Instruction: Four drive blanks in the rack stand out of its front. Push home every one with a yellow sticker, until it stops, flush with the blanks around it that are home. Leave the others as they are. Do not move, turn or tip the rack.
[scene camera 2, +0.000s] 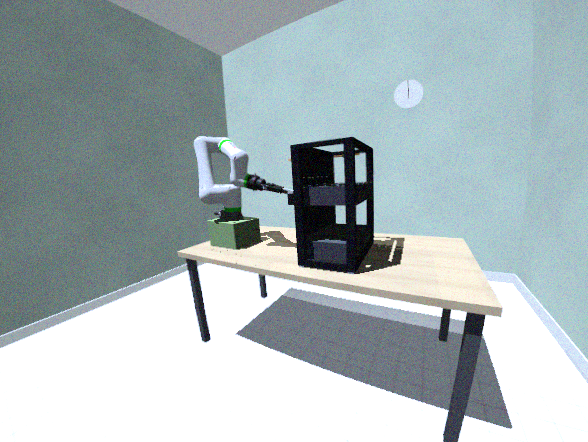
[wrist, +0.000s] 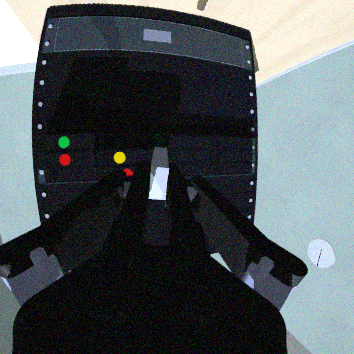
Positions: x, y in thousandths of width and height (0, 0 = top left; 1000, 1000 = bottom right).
In view: my gripper (wrist: 451, 448) and a black rack (scene camera 2: 542, 535).
The black rack also shows in the wrist view (wrist: 304, 250).
